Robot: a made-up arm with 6 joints.
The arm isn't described. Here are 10 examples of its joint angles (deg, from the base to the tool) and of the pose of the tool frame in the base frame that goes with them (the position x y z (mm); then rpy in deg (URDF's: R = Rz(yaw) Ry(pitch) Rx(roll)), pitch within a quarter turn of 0, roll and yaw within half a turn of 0).
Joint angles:
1: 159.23 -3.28 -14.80 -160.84 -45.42 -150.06
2: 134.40 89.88 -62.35 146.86 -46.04 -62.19
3: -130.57 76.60 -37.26 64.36 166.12 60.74
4: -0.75 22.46 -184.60 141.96 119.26 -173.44
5: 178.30 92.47 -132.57 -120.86 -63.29 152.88
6: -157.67 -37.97 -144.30 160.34 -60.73 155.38
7: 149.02 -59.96 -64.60 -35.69 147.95 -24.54
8: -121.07 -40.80 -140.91 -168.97 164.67 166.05
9: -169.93 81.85 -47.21 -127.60 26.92 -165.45
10: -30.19 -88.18 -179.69 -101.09 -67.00 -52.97
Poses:
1: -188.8 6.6 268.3 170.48 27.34 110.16
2: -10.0 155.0 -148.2 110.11 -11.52 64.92
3: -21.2 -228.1 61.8 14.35 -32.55 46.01
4: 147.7 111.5 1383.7 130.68 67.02 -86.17
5: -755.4 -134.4 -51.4 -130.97 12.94 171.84
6: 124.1 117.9 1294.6 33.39 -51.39 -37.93
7: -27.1 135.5 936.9 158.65 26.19 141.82
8: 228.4 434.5 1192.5 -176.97 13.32 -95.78
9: -76.9 -42.7 -261.6 154.75 -10.04 131.85
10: -690.2 605.7 430.5 -71.06 -53.85 -22.65
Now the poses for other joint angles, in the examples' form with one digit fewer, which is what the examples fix.
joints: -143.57 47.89 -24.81 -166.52 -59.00 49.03
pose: -52 -92 170 -100.4 -35.2 -59.2
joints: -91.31 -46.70 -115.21 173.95 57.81 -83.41
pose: 11 196 1486 39.5 -6.1 178.0
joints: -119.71 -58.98 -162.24 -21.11 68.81 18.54
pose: 366 710 1192 -24.1 -22.3 71.1
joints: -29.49 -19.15 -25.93 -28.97 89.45 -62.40
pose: 316 -260 351 -143.6 38.9 58.5
